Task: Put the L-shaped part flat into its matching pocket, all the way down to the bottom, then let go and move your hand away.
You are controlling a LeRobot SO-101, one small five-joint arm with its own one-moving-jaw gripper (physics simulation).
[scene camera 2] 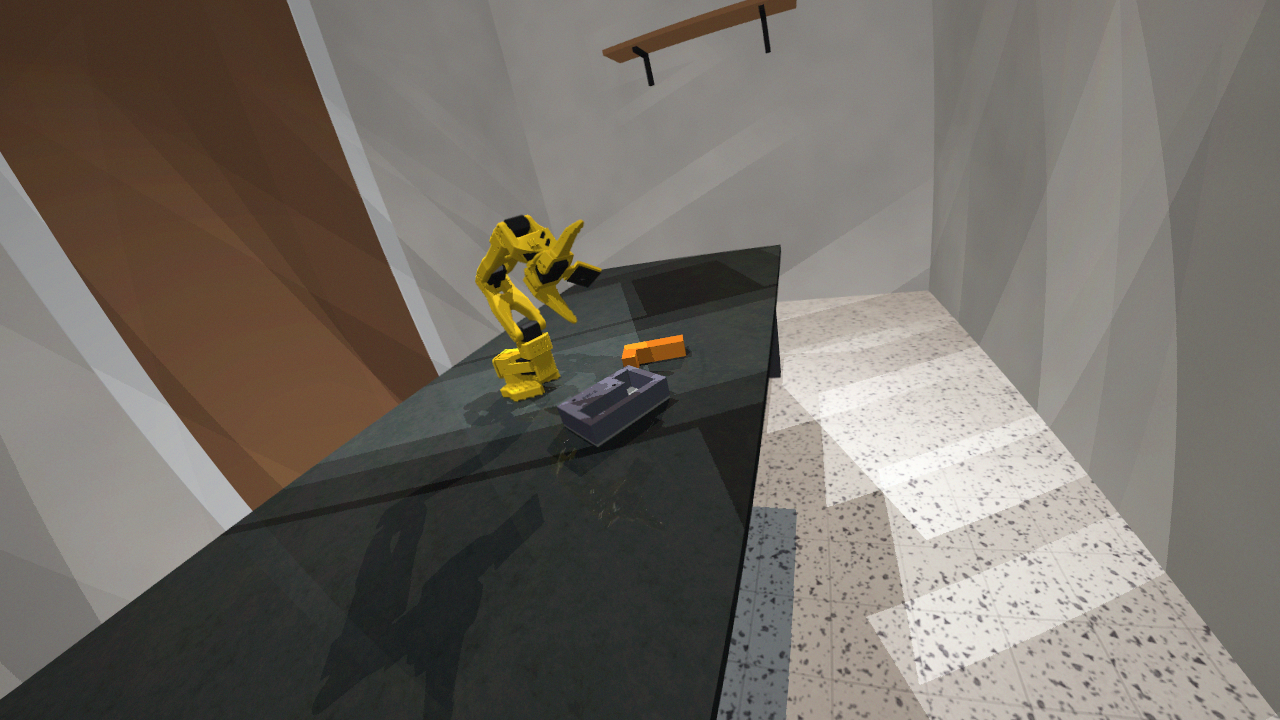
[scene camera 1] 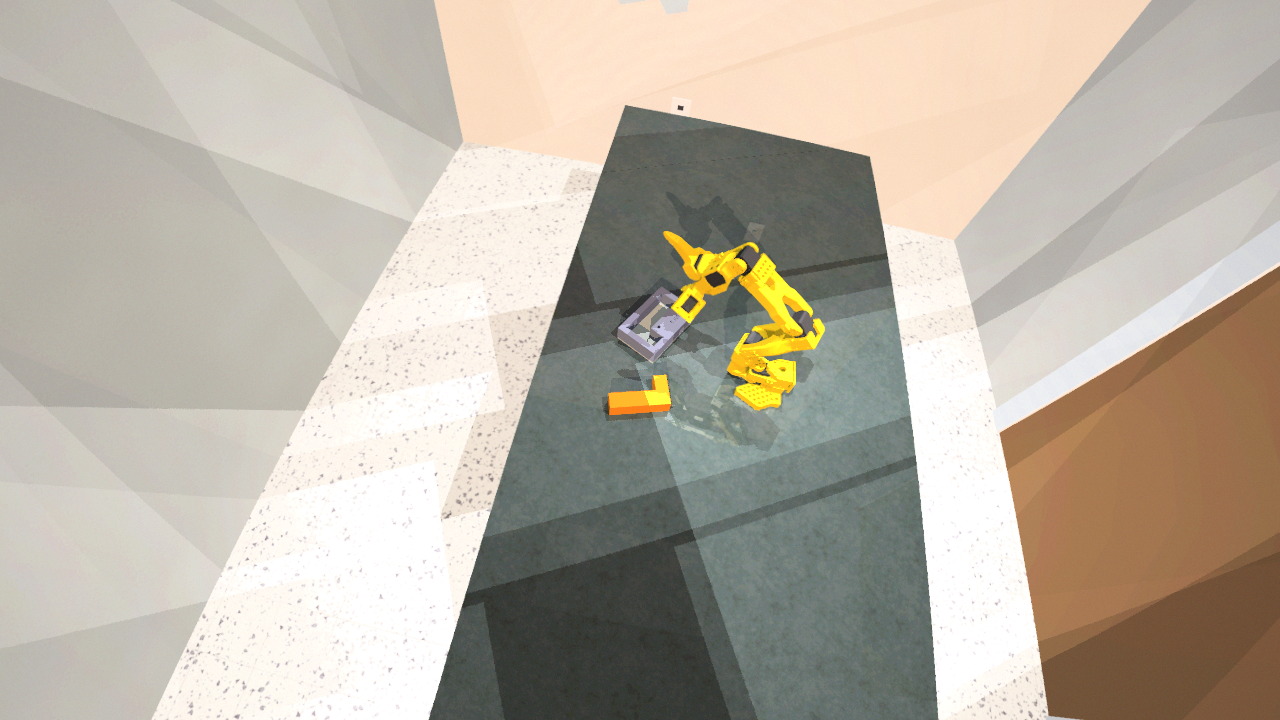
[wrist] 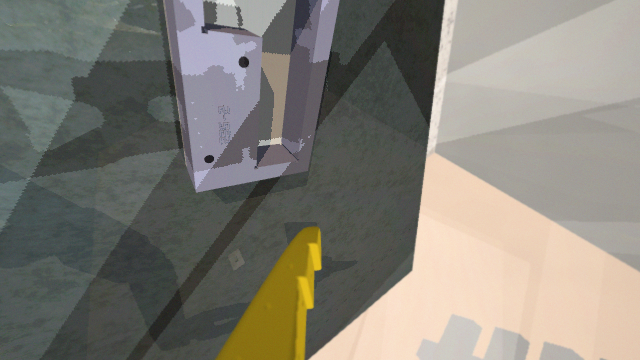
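Pixels of known places: end effector, tool point: (scene camera 2: 574,319) (scene camera 1: 682,288) (wrist: 320,242); arm's base, origin of the base link: (scene camera 2: 540,385) (scene camera 1: 748,382).
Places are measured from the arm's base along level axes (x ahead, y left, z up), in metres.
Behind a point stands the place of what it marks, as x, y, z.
Observation:
The orange L-shaped part (scene camera 1: 639,402) @[0.202, 0.103, 0.030] (scene camera 2: 664,347) @[0.226, 0.086, 0.024] lies flat on the dark table, outside the pocket and a short way from the grey-purple block. It does not show in the wrist view. The block (scene camera 1: 633,345) @[0.234, -0.023, 0.015] (scene camera 2: 583,424) @[0.185, -0.156, 0.031] (wrist: 215,90) @[0.171, -0.070, 0.036] sits on the table with its L-shaped pocket facing up and empty; its far end is cut off in the wrist view. My gripper (scene camera 1: 684,259) (scene camera 2: 578,271) is fully open and empty, raised above the table near the block. In the wrist view its one notched jaw (wrist: 285,310) @[0.152, -0.061, 0.164] shows, pointing past the block's near end.
The dark table (scene camera 1: 805,537) @[-0.118, 0.280, 0.000] (scene camera 2: 268,608) @[-0.073, -0.487, 0.000] (wrist: 370,200) @[0.287, -0.336, 0.000] carries the yellow arm's base (scene camera 1: 762,380) @[-0.014, 0.019, 0.049] (scene camera 2: 526,368) @[-0.002, -0.018, 0.046], beside the part and the block. A long table edge runs beyond the block, with speckled floor (scene camera 1: 375,501) (scene camera 2: 966,429) below. A wooden shelf (scene camera 2: 698,28) hangs on the wall.

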